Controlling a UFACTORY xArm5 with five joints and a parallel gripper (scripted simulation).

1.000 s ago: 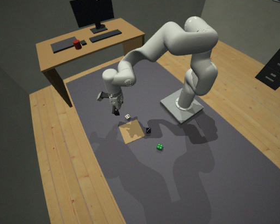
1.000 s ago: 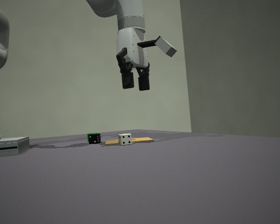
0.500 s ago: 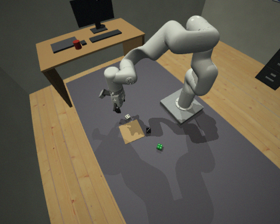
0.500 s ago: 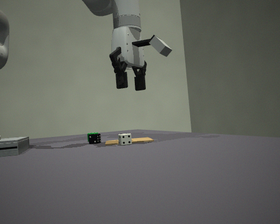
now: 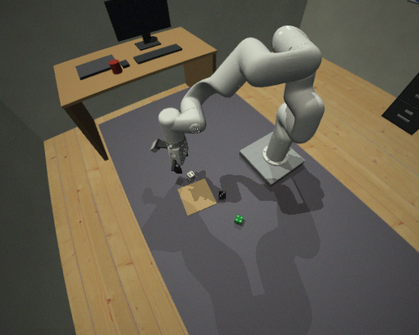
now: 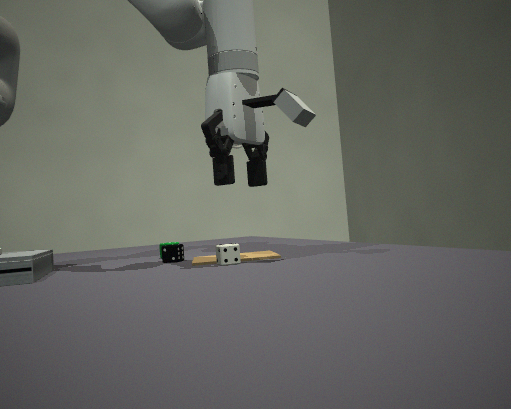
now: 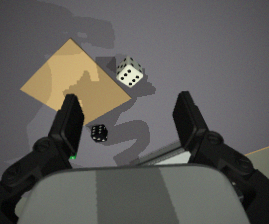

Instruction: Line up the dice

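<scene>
Now: hand 110 mm above the white die, 20 mm to the right of it and 20 mm past it. From my hand the other things lie so: tan mat (120 mm to the left, 120 mm below, 30 mm ahead); then green die (330 mm to the left, 110 mm below, 30 mm behind); then black die (200 mm to the left, 110 mm below, 60 mm behind).
</scene>
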